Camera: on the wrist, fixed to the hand. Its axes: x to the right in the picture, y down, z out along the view.
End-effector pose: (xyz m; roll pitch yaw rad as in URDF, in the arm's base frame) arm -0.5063 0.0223 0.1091 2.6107 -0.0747 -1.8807
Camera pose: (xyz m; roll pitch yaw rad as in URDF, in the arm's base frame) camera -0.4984 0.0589 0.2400 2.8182 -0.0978 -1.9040
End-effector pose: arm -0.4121 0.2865 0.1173 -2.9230 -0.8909 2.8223
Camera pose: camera -0.2962 0.3466 0.1558 -2.6770 -0.8914 2.7702
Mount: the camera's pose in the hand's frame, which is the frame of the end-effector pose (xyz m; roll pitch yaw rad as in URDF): -0.0274 0.0706 -0.1131 0.2056 0.0082 0.0317
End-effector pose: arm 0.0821 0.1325 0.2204 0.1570 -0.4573 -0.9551
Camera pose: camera 0.1649 0.1668 0.1180 0.3465 -0.4539 -0.9188
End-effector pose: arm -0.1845 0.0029 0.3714 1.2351 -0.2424 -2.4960
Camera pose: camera -0.0794 -0.0807 0.3934 1.4358 -0.2696 -2.4771
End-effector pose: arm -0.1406 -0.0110 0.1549 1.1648 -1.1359 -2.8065
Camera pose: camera -0.0691 -0.1256 0.1386 1.3243 -1.1613 -2.7561
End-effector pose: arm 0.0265 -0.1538 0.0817 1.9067 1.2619 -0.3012
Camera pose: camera 0.1379 -0.1010 0.1394 2.1045 1.2293 -0.3093
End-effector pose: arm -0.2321 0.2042 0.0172 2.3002 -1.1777 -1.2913
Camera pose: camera -0.2318 0.3382 0.0409 2.5448 -1.2065 -1.3334
